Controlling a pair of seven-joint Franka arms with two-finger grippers.
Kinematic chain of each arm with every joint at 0, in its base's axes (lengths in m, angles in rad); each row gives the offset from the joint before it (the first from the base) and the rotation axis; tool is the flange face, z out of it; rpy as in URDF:
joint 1: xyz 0 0 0.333 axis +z
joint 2: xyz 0 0 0 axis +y
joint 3: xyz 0 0 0.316 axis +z
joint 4: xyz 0.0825 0 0 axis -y
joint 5: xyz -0.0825 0 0.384 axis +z
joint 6: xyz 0 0 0 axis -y
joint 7: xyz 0.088 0 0 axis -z
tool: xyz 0 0 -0.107 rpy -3.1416 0 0
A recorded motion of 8 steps. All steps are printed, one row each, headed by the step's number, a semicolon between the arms.
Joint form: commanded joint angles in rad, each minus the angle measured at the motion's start. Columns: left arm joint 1, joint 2, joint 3, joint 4, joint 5, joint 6, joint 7; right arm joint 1, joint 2, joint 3, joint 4, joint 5, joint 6, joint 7.
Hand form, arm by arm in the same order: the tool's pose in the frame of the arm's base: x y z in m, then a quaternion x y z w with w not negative. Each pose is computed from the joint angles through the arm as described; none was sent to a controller.
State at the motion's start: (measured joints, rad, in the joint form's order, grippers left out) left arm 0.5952 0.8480 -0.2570 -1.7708 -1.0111 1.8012 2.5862; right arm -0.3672 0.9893 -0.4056 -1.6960 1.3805 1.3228 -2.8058
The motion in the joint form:
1: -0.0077 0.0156 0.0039 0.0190 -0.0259 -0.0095 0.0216; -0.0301 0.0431 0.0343 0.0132 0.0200 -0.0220 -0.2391
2: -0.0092 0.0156 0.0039 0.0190 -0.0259 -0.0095 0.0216; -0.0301 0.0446 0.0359 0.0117 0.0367 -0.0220 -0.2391
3: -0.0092 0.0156 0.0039 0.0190 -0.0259 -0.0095 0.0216; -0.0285 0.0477 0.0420 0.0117 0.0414 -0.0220 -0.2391
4: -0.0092 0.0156 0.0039 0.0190 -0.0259 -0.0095 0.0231; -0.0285 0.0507 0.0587 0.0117 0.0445 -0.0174 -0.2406
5: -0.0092 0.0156 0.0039 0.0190 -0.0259 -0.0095 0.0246; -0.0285 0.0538 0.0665 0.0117 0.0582 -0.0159 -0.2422
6: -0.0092 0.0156 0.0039 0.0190 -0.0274 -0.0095 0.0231; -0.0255 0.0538 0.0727 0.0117 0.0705 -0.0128 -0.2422
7: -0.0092 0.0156 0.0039 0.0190 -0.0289 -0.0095 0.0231; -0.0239 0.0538 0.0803 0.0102 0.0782 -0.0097 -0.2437
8: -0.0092 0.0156 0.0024 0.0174 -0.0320 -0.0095 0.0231; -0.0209 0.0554 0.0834 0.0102 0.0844 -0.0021 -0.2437
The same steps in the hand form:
1: 0.5783 0.1269 0.0966 0.57492 -0.55443 0.45503 0.39373; 0.4838 -0.2842 0.0406 -0.54570 -0.52037 -0.58107 0.30623
2: 0.5784 0.1261 0.0966 0.57450 -0.55486 0.45473 0.39407; 0.4851 -0.2836 0.0400 -0.54663 -0.51569 -0.58640 0.30231
3: 0.5784 0.1261 0.0966 0.57450 -0.55486 0.45473 0.39407; 0.4868 -0.2797 0.0381 -0.54498 -0.51403 -0.58848 0.30407
4: 0.5784 0.1261 0.0966 0.57409 -0.55529 0.45503 0.39373; 0.4903 -0.2719 0.0353 -0.54097 -0.51277 -0.59172 0.30706
5: 0.5784 0.1261 0.0966 0.57367 -0.55573 0.45532 0.39338; 0.4928 -0.2684 0.0336 -0.53970 -0.50908 -0.59706 0.30510
6: 0.5786 0.1260 0.0966 0.57426 -0.55477 0.45553 0.39364; 0.4965 -0.2646 0.0336 -0.53840 -0.50709 -0.60097 0.30302
7: 0.5787 0.1260 0.0967 0.57443 -0.55424 0.45602 0.39356; 0.4990 -0.2605 0.0330 -0.53671 -0.50555 -0.60412 0.30232
8: 0.5786 0.1249 0.0966 0.57430 -0.55299 0.45701 0.39437; 0.5007 -0.2583 0.0316 -0.53797 -0.50523 -0.60412 0.30061

